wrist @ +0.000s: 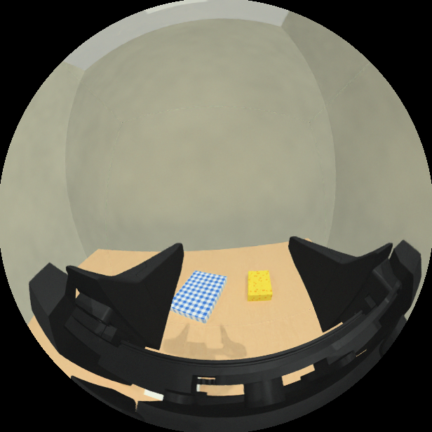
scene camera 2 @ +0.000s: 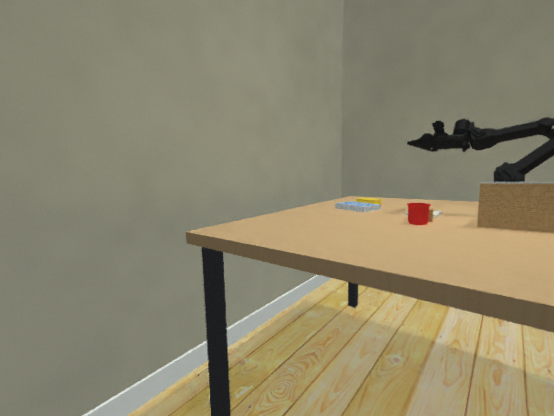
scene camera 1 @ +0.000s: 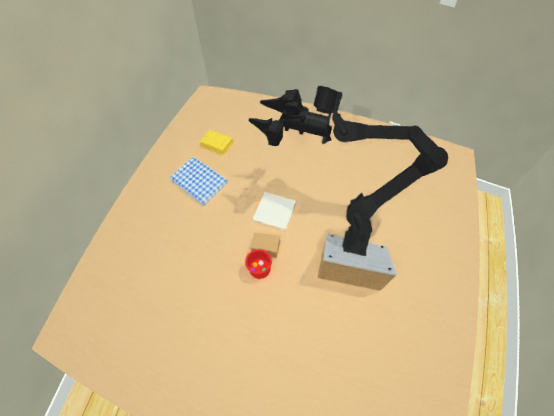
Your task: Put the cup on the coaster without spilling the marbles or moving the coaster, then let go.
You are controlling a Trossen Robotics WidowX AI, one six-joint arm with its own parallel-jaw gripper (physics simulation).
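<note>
What I see is a white square coaster, along with my gripper. In the wrist view, too, my gripper is visible.
</note>
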